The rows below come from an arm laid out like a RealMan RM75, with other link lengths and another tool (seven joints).
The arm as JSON. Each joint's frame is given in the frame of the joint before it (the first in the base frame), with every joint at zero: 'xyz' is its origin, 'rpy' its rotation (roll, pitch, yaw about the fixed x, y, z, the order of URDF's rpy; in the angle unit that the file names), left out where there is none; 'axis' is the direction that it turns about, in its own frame. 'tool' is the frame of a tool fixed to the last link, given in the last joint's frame.
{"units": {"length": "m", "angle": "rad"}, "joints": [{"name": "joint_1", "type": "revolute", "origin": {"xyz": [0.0, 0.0, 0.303]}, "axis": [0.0, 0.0, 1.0]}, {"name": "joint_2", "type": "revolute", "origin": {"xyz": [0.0, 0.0, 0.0]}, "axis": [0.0, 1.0, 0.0]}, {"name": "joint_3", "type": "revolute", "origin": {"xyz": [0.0, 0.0, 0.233]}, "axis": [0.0, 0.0, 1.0]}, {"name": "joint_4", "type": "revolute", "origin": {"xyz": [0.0, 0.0, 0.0]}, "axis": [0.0, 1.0, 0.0]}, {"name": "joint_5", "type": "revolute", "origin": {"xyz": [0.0, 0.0, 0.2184]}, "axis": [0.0, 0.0, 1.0]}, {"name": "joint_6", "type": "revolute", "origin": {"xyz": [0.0, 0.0, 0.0]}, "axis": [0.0, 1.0, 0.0]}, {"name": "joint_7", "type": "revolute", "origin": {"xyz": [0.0, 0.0, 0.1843]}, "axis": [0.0, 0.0, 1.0]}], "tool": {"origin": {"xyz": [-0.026, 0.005, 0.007], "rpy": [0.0, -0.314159, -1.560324]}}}
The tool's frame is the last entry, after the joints.
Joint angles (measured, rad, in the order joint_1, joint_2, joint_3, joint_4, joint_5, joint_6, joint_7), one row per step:
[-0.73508 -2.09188 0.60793 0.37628 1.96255 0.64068 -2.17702]
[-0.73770 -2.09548 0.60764 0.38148 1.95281 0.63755 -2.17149]
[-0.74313 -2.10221 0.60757 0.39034 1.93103 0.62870 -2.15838]
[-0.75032 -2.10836 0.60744 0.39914 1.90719 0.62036 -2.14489]
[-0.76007 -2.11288 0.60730 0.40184 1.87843 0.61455 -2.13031]
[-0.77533 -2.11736 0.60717 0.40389 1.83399 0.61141 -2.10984]
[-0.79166 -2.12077 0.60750 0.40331 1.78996 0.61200 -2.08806]
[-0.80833 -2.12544 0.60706 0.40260 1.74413 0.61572 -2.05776]
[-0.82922 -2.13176 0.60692 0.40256 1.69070 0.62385 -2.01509]
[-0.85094 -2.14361 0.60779 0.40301 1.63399 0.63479 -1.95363]
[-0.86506 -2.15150 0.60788 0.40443 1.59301 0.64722 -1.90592]
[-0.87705 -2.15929 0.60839 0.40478 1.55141 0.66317 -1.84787]
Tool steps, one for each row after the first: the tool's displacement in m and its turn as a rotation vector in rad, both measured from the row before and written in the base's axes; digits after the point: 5 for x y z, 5 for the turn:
[0.00253 0.00207 0.00058 0.00848 -0.00242 -0.00468]
[0.00469 0.00421 0.00128 0.01828 -0.00373 -0.00807]
[0.00559 0.00481 0.00170 0.01935 -0.00513 -0.00956]
[0.00666 0.00465 0.00089 0.01679 -0.01097 -0.01006]
[0.01063 0.00670 0.00166 0.02272 -0.02074 -0.01683]
[0.01121 0.00612 0.00120 0.01879 -0.02122 -0.01974]
[0.01197 0.00557 0.00068 0.01766 -0.01848 -0.02565]
[0.01535 0.00615 0.00054 0.01940 -0.01706 -0.03798]
[0.01712 0.00474 -0.00186 0.01807 -0.00779 -0.04974]
[0.01218 0.00289 -0.00056 0.01477 -0.00414 -0.03915]
[0.01135 0.00194 -0.00075 0.01597 0.00293 -0.04387]

